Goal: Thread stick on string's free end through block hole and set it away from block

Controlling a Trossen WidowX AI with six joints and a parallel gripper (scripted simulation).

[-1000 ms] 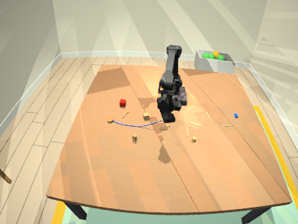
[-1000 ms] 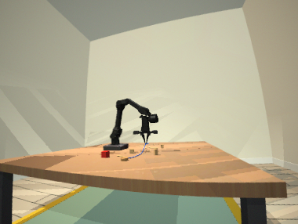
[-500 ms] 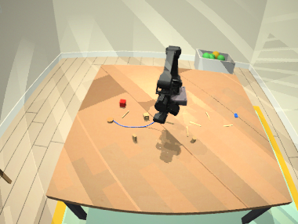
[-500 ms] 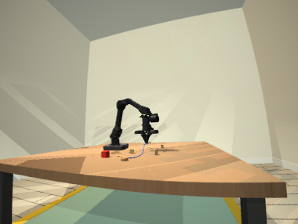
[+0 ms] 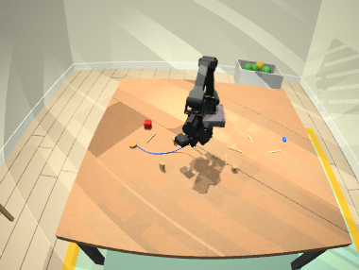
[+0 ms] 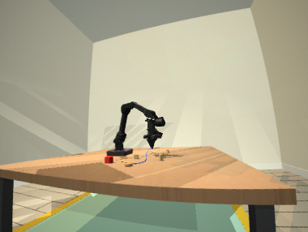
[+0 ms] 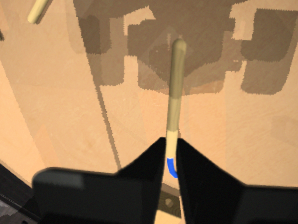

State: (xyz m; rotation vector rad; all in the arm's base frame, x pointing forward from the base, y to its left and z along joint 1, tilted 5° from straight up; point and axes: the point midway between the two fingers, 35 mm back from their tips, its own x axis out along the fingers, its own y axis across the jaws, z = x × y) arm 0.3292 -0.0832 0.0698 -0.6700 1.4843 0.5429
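Right now my gripper tip is 1 cm to the right of the thin wooden stick and 1 cm short of it. From my gripper tip the other things lie so: round wooden button (30 cm to the right, 5 cm below, 3 cm behind); wooden block (9 cm to the right, 9 cm behind, 4 cm below); red cube (25 cm to the right, 19 cm behind, 4 cm below).
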